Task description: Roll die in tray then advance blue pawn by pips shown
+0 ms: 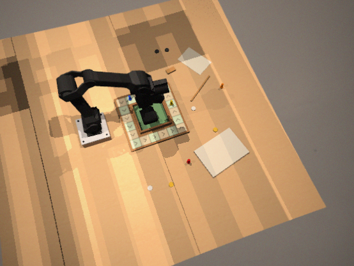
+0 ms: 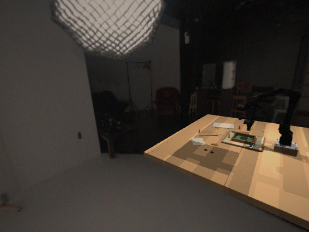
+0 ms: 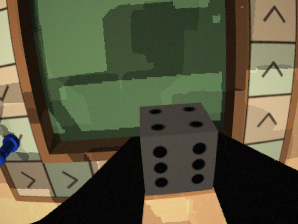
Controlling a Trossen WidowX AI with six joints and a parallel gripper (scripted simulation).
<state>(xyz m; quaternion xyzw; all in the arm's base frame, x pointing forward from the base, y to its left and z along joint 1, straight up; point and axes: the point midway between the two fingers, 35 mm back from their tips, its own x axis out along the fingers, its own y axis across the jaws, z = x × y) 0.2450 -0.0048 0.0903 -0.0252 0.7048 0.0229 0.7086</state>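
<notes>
Right now the blue pawn is 50 mm behind my gripper tip, 130 mm to the left of it and 80 mm below it. Round my gripper tip: die right at my gripper tip; then green tray 20 mm ahead, 20 mm to the left, 100 mm below; then yellow pawn 130 mm ahead, 50 mm to the left, 80 mm below.
</notes>
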